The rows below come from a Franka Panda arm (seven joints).
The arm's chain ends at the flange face. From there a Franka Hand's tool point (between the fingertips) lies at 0.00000 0.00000 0.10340 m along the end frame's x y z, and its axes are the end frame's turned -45 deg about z.
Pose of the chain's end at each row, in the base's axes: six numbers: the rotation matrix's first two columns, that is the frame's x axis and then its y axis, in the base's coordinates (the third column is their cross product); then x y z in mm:
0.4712 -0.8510 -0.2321 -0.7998 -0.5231 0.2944 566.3 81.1 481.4
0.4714 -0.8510 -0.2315 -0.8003 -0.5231 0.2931 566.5 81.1 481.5
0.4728 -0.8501 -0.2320 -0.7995 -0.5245 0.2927 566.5 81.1 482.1
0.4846 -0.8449 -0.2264 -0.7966 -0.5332 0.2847 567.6 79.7 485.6
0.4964 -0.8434 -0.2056 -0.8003 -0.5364 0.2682 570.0 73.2 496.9
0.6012 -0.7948 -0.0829 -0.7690 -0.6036 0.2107 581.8 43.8 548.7
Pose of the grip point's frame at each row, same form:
0.8987 -0.2319 -0.3723 -0.2324 -0.9716 0.0441 527.8 86.0 385.5
0.8992 -0.2319 -0.3709 -0.2326 -0.9716 0.0436 528.2 86.0 385.6
0.8997 -0.2302 -0.3710 -0.2310 -0.9720 0.0429 528.2 86.0 386.2
0.9059 -0.2204 -0.3614 -0.2206 -0.9745 0.0412 530.2 84.1 389.3
0.9169 -0.2171 -0.3350 -0.2149 -0.9757 0.0443 535.2 76.4 399.6
0.9689 -0.1352 -0.2076 -0.1187 -0.9888 0.0904 559.3 37.3 448.0

